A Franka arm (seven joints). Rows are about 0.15 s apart.
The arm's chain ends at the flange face. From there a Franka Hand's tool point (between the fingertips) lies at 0.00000 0.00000 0.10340 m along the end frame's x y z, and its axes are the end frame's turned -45 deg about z.
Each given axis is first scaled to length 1.
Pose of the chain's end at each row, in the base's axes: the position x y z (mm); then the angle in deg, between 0 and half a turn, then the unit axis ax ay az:
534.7 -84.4 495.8 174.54 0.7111 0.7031 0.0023
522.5 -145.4 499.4 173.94 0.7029 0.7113 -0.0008
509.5 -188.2 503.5 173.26 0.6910 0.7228 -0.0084
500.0 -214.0 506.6 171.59 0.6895 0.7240 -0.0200
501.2 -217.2 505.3 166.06 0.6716 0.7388 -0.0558
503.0 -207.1 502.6 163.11 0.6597 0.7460 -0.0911
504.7 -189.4 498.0 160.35 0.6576 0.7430 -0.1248
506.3 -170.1 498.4 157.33 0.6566 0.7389 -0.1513
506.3 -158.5 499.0 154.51 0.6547 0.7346 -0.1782
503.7 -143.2 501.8 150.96 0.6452 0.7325 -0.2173
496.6 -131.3 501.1 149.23 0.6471 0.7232 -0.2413
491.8 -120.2 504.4 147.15 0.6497 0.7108 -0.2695
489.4 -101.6 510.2 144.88 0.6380 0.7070 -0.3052
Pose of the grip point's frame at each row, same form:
542.0 -91.1 392.9 174.86 0.3879 0.9216 -0.0161
530.1 -153.2 396.6 174.44 0.3771 0.9259 -0.0210
517.1 -197.8 400.8 174.14 0.3616 0.9318 -0.0303
508.1 -227.4 404.4 173.11 0.3596 0.9319 -0.0466
512.0 -242.3 405.6 169.57 0.3367 0.9365 -0.0980
513.3 -240.7 405.3 168.38 0.3221 0.9363 -0.1402
514.1 -230.9 403.7 167.30 0.3204 0.9300 -0.1800
516.0 -218.5 407.5 165.66 0.3200 0.9229 -0.2139
516.0 -213.4 411.9 164.22 0.3188 0.9150 -0.2473
513.3 -206.4 420.5 162.61 0.3092 0.9045 -0.2937
504.8 -199.1 423.4 162.04 0.3134 0.8939 -0.3204
498.4 -193.1 431.4 161.32 0.3191 0.8801 -0.3517
494.9 -180.1 443.1 160.73 0.3084 0.8677 -0.3898

